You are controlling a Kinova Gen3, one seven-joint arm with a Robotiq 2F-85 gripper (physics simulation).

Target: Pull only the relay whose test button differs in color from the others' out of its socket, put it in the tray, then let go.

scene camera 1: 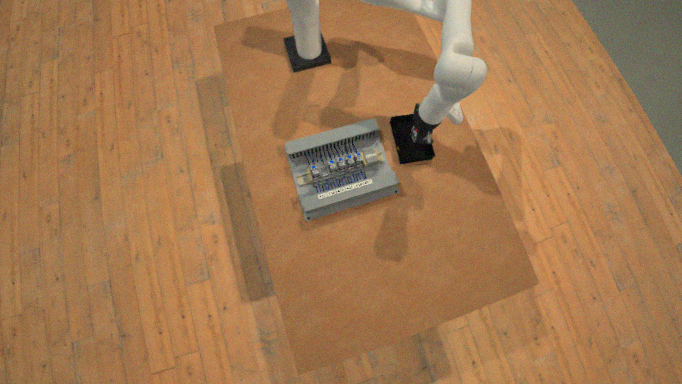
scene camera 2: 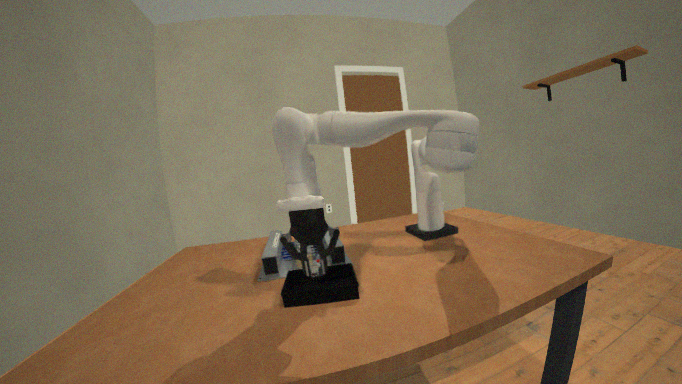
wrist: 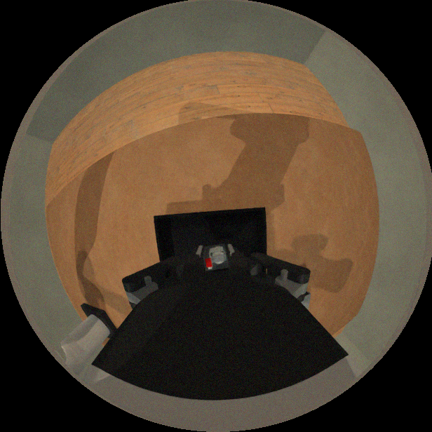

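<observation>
My gripper is shut on the relay with the red test button. The relay is upright between the fingertips, its red button showing in the wrist view. The black tray is below; the relay's lower end is at about the height of the tray's rim, over or inside it, and its bottom is hidden. In scene camera 1 the gripper's black body covers part of the tray, and the fingertips are hard to make out. Several relays with blue buttons stand in the sockets.
The grey panel housing lies right beside the tray, with raised walls on two sides, blue wires and a row of labels. The robot's base stands on the brown table top.
</observation>
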